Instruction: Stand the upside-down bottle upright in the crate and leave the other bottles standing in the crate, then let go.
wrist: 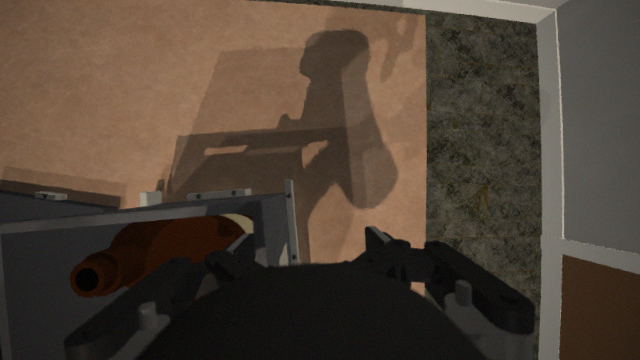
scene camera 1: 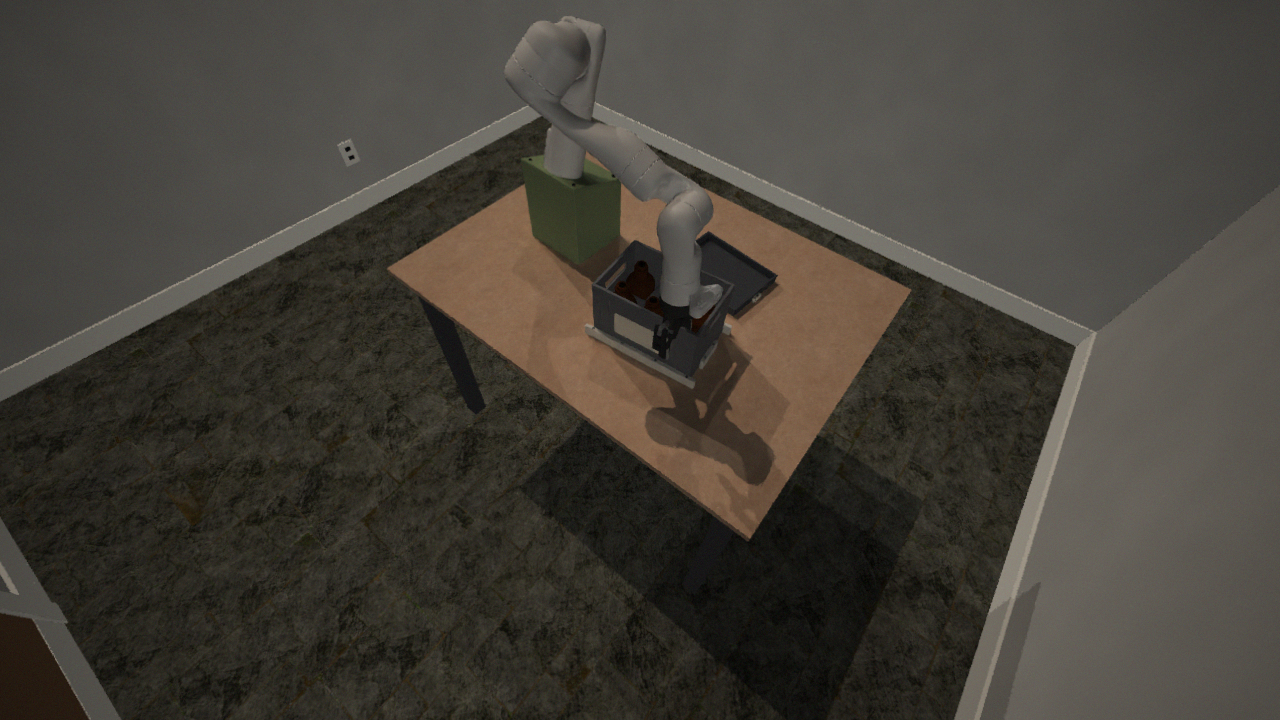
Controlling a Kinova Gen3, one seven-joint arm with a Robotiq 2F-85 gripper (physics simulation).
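The dark grey crate (scene camera 1: 605, 309) (wrist: 100, 219) stands on the table. A brown bottle (scene camera 1: 640, 286) rises neck up at its left part, with other brown bottles partly visible beside it. In the wrist view, a brown bottle (wrist: 170, 245) inside the crate has its open mouth towards the camera and a cream patch at its far end. I cannot tell which bottle is upside down. My gripper (scene camera 1: 664, 338) (wrist: 310, 242) is open and empty near the crate's front right corner. In the wrist view, one finger overlaps the bottle's far end; the other shows beyond the crate wall.
Pale strips (scene camera 1: 640, 359) (wrist: 292, 225) run round the crate's base. A shallow dark tray (scene camera 1: 738, 268) lies on the table (scene camera 1: 832, 313) (wrist: 100, 100) behind the crate. A green block (scene camera 1: 572, 210) carries the arm's base. My arm hides the crate's right part in the scene view.
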